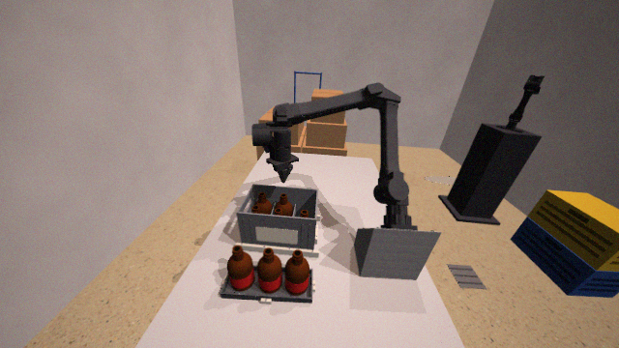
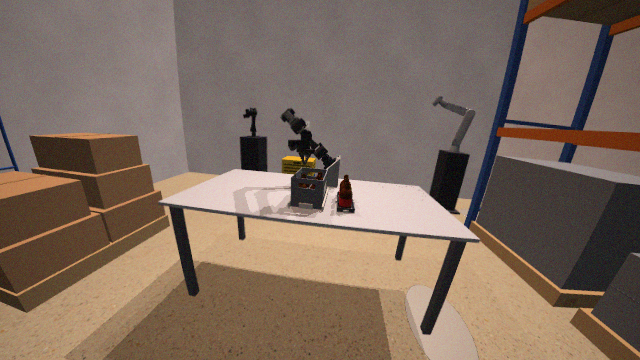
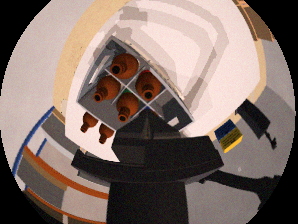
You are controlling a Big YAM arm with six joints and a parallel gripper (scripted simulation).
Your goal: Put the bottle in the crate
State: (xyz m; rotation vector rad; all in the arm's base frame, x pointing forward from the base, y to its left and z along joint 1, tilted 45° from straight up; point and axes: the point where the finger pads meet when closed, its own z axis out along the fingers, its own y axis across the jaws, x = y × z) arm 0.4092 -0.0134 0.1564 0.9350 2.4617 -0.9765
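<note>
Now: hand 2 cm past the brown bottle, 27 cm to the right of it and 15 cm above it. Also, from my hand: grey crate: 4 cm to the left, 15 cm below; dark tray: 1 cm behind, 27 cm to the left, 22 cm below.
</note>
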